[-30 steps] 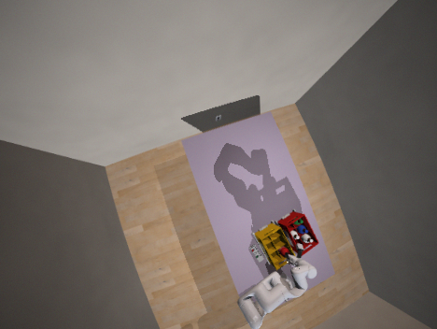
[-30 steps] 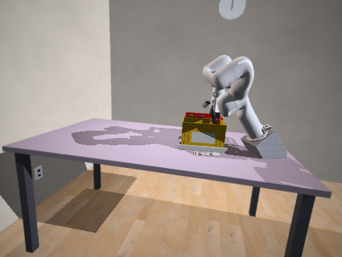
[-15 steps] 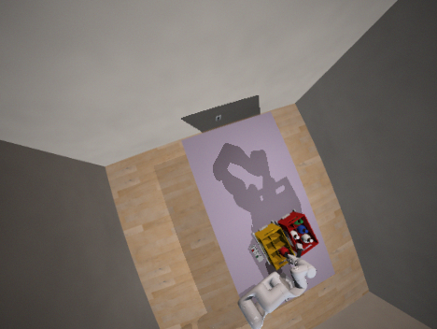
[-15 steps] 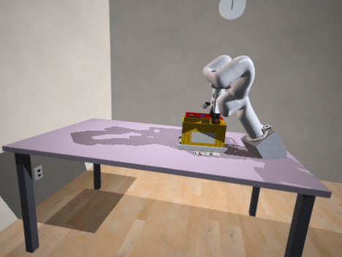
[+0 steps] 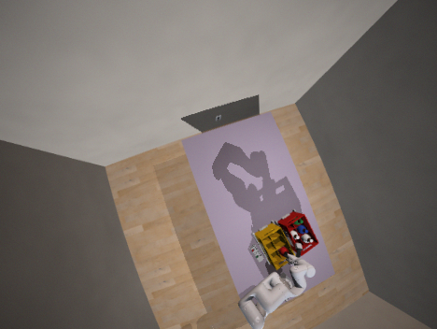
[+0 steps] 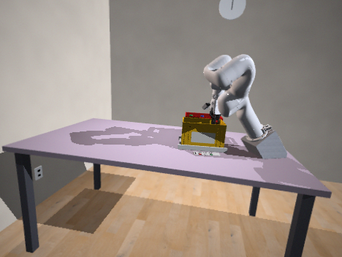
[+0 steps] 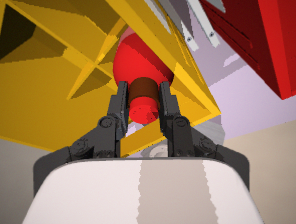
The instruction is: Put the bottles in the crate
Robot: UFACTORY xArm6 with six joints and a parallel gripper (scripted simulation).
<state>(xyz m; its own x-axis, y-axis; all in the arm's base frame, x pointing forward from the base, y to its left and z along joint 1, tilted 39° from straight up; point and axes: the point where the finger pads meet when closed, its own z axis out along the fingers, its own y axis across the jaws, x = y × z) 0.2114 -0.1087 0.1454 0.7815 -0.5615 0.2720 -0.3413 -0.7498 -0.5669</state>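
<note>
The yellow crate lies 60 mm ahead of my hand, 70 mm to the left of it and 90 mm below it. Also, from my hand: red crate (130 mm ahead, 140 mm to the right, 90 mm below); then blue-label bottle (150 mm ahead, 190 mm to the right, 80 mm below); then white bottle (60 mm ahead, 220 mm to the right, 80 mm below).
</note>
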